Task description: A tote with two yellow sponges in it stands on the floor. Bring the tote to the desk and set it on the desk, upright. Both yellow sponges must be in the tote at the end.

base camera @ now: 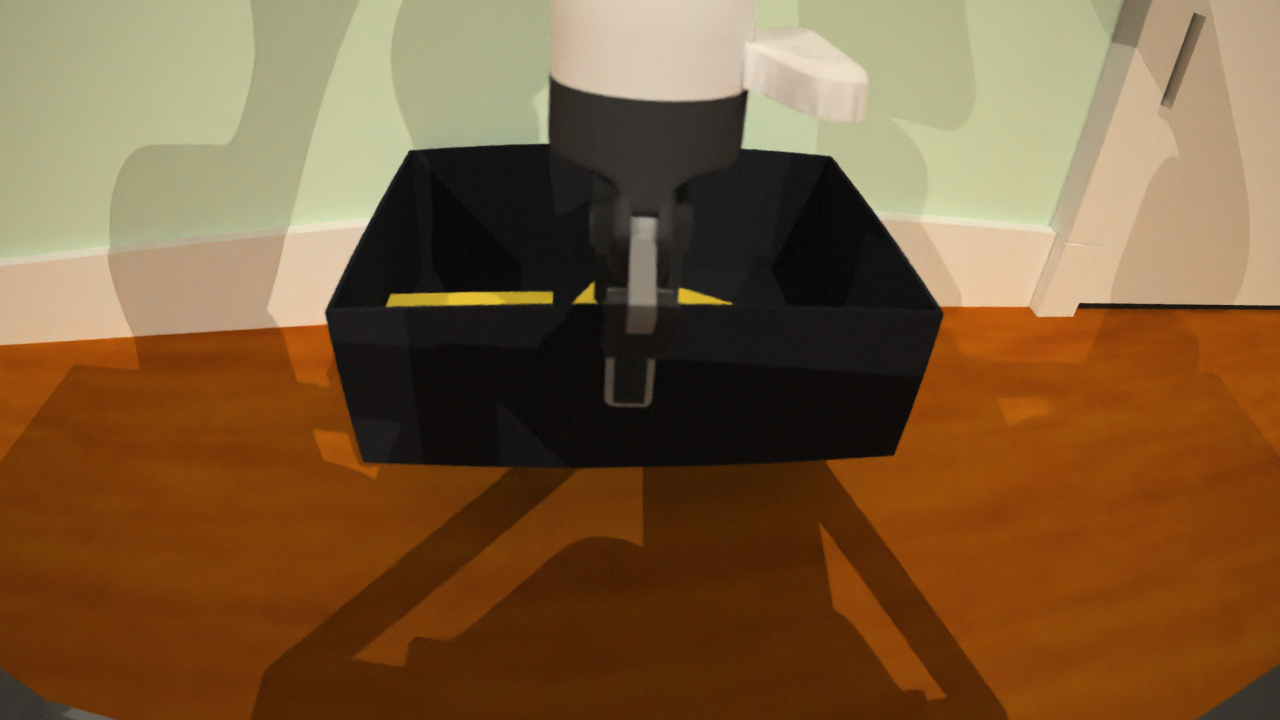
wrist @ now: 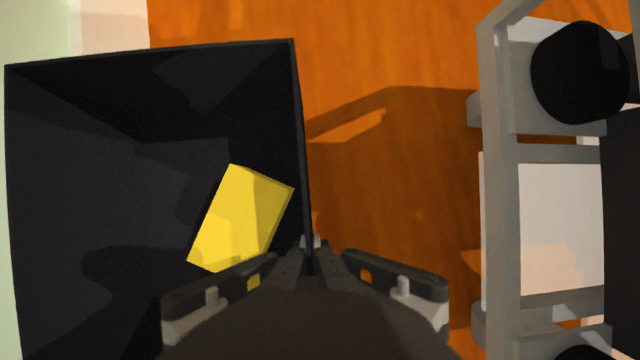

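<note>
The black tote is upright and raised off the floor, beside the wall. My gripper is shut on the middle of the tote's near long wall, with one finger inside and one outside. One yellow sponge lies at a slant inside the tote, partly hidden behind the gripper in the base view. The other yellow sponge lies in the left part of the tote; a sliver of it shows past a finger in the wrist view. The desk does not show.
The pale green wall with its white baseboard stands behind the tote. A white door is at the right. The grey frame of my base is near the tote's front side. Shadows fall across the orange wooden floor.
</note>
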